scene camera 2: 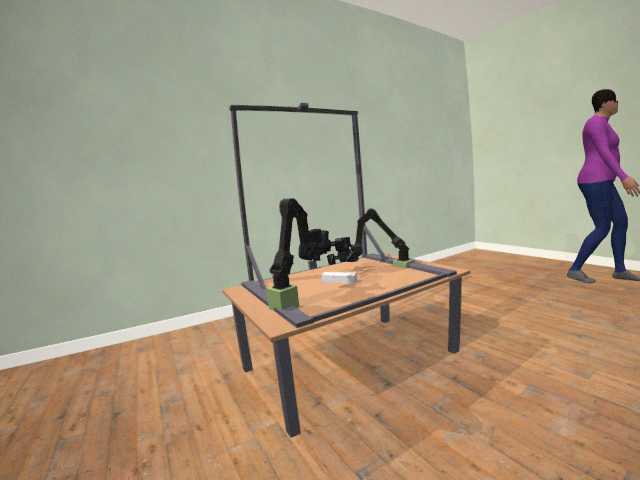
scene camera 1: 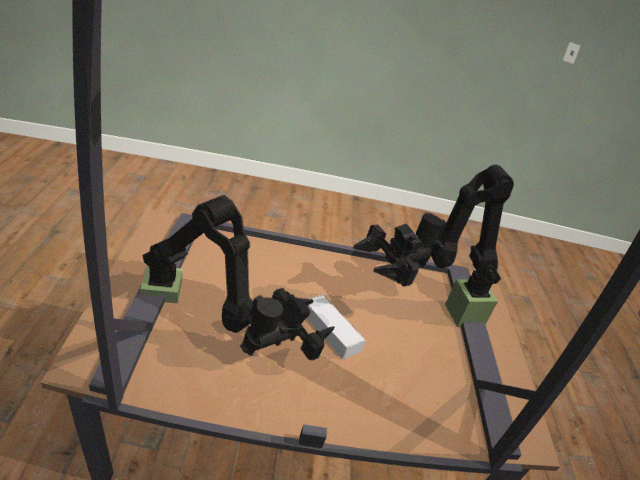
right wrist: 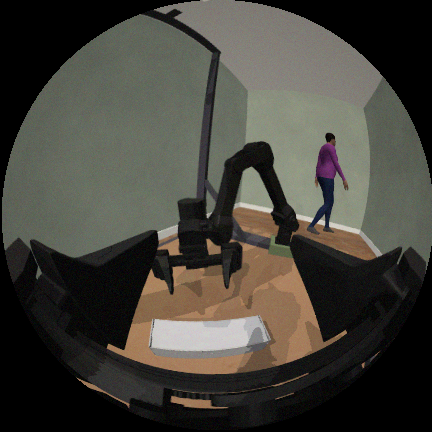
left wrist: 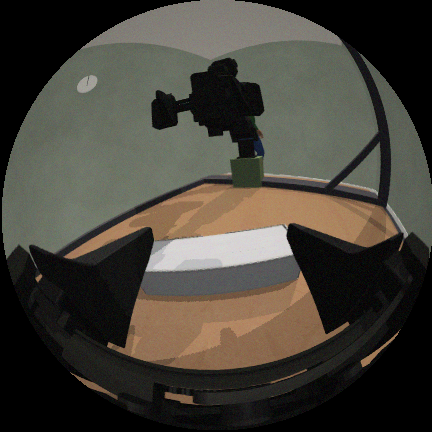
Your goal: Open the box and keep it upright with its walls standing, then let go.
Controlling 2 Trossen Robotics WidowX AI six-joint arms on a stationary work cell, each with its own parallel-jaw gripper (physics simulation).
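Seen in the pictures: left gripper, fingertip midpoint: (scene camera 2: 338,261) (scene camera 1: 323,314) (right wrist: 198,290) (left wrist: 221,232); right gripper, fingertip midpoint: (scene camera 2: 333,240) (scene camera 1: 363,257) (right wrist: 227,240) (left wrist: 191,82); left arm's base at its link origin: (scene camera 2: 403,259) (scene camera 1: 161,278) (right wrist: 282,241); right arm's base at its link origin: (scene camera 2: 281,286) (scene camera 1: 476,290) (left wrist: 246,156).
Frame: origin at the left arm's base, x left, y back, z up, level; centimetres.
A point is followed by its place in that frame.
A long white box (scene camera 1: 337,325) @(x -13.1, y -46.6, z 0.4 cm) (scene camera 2: 338,277) @(x -8.8, y -48.4, z -0.7 cm) (left wrist: 220,250) @(x -12.0, y -46.0, z 0.5 cm) (right wrist: 207,334) @(x -11.4, y -46.1, z 0.5 cm) lies flat on the middle of the table. Its top looks closed, and its grey long side shows in the left wrist view. My left gripper (scene camera 1: 323,314) @(x -15.1, y -41.6, z 5.9 cm) (left wrist: 221,232) @(x -15.1, y -41.6, z 5.9 cm) (right wrist: 198,290) @(x -15.1, y -41.6, z 5.9 cm) is open and empty, low beside the box's long side at the left in scene camera 1. Its fingers point across the box and hide parts of its ends in the left wrist view. Contact cannot be told. My right gripper (scene camera 1: 365,258) @(x -9.3, y -49.5, z 19.9 cm) is open and empty, higher up and behind the box in scene camera 1.
The wooden table (scene camera 1: 248,387) @(x -31.2, y -24.2, z -3.9 cm) (scene camera 2: 253,310) @(x -10.1, y -100.8, z -3.9 cm) carries a dark frame with tall posts (scene camera 1: 88,206) @(x -40.3, y 4.7, z 46.6 cm) (scene camera 2: 239,196) @(x -51.7, y -81.0, z 48.0 cm) and a crossbar (scene camera 2: 268,108) @(x -46.8, y -59.2, z 98.6 cm). Green blocks (scene camera 1: 467,305) @(x -6.7, y -85.0, z 4.6 cm) (scene camera 2: 283,297) @(x 3.8, y -92.3, z 3.3 cm) bear the arms. A person (scene camera 2: 599,170) (right wrist: 327,165) stands away from the table.
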